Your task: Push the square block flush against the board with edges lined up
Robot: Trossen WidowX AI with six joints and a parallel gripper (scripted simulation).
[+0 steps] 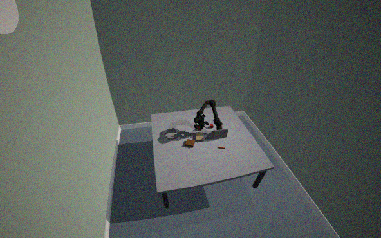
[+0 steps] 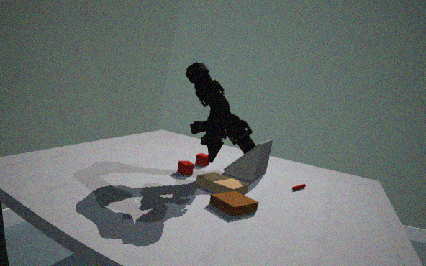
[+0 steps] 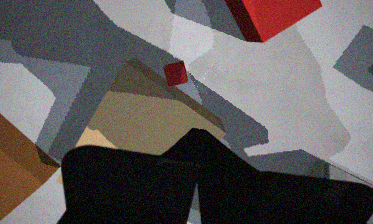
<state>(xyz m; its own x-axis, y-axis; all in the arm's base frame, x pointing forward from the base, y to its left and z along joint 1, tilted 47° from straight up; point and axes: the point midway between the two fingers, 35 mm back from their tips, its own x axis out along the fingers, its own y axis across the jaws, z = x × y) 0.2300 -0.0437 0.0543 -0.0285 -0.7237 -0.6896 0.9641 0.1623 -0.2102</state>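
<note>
Right now the tiny red piece is 60 mm below my gripper tip, 30 mm ahead of it and 20 mm to the right of it. Round my gripper tip: tan board (70 mm to the left, 50 mm below, 30 mm ahead); brown square block (170 mm ahead, 160 mm to the left, 50 mm below); red stick (300 mm to the left, 190 mm behind, 60 mm below).
</note>
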